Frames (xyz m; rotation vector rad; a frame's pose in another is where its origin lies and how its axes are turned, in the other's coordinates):
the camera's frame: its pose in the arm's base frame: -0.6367 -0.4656 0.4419 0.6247 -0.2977 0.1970
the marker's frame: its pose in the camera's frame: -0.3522 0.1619 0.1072 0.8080 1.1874 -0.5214
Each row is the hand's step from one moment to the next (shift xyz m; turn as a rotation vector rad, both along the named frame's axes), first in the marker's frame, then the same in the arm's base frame.
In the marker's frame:
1: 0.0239 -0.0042 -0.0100 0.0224 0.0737 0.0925
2: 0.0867 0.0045 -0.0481 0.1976 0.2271 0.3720
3: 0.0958 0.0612 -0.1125 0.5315 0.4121 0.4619
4: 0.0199 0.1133 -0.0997 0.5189 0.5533 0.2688
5: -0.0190 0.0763 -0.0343 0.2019 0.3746 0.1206
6: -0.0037 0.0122 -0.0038 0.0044 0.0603 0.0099
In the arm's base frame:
1: 0.0021 0.0202 -0.0166 0.1138 -0.0175 0.0351
2: 0.0079 0.0889 -0.0433 0.4772 -0.0288 0.0219
3: -0.0094 0.1596 0.0030 0.7902 0.1987 -0.0414
4: -0.0122 0.1233 0.0885 0.7058 0.3738 0.0987
5: 0.0007 0.0406 0.0755 0.3604 0.1979 0.1630
6: 0.0010 0.0050 0.0123 0.0374 0.0202 0.0441

